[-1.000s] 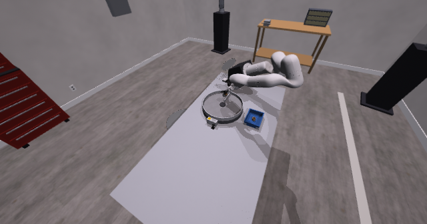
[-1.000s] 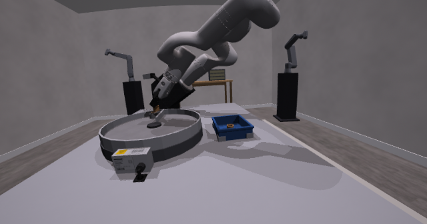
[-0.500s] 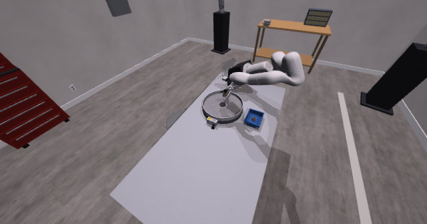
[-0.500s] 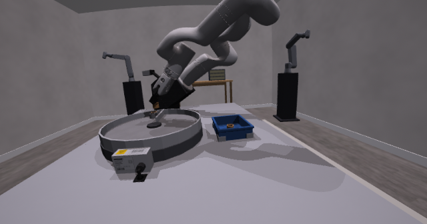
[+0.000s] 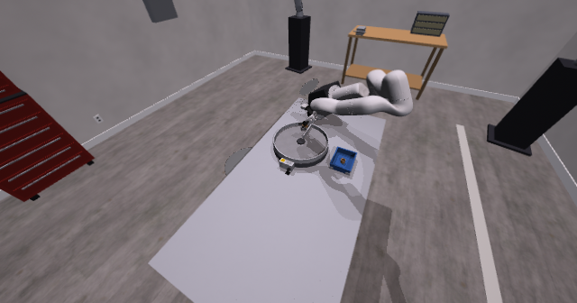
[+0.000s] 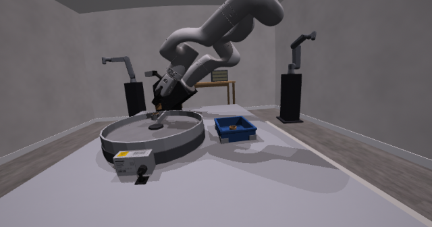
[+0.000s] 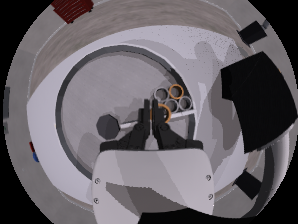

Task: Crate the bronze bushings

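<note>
Right now my hand is 380 mm to the right of the blue crate, 130 mm above it and 50 mm short of it. The rest, counted from my hand: grey turning table: 120 mm ahead, 110 mm below, 40 mm to the left.
</note>
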